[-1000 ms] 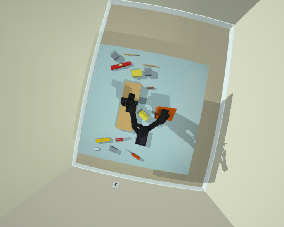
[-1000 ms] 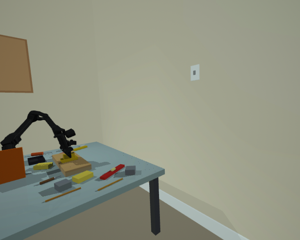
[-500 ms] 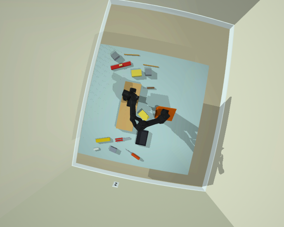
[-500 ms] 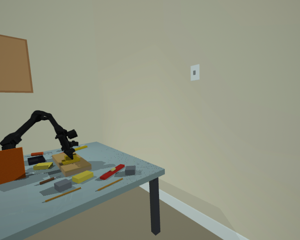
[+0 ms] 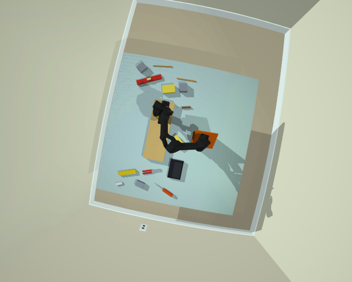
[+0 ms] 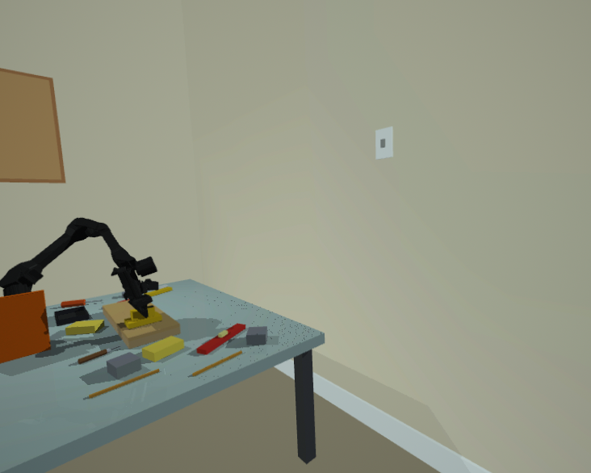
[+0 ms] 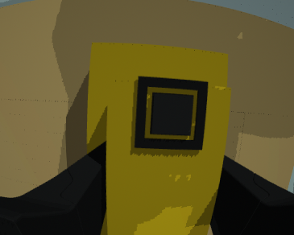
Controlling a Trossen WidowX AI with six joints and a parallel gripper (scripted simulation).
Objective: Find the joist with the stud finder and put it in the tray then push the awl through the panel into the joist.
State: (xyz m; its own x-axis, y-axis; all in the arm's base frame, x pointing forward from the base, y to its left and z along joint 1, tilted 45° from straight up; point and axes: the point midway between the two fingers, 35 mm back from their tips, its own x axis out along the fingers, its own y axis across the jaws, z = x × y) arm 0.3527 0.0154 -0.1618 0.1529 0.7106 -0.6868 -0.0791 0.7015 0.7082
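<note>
Right now my gripper tip is 43 cm to the right of the dark tray, 24 cm past it and 5 cm above it. From my gripper tip the other things lie so: awl (15 cm behind, 11 cm to the right, 6 cm below); red level (28 cm to the right, 21 cm ahead, 5 cm below); yellow stud finder (2 cm above, 1 cm ahead).
</note>
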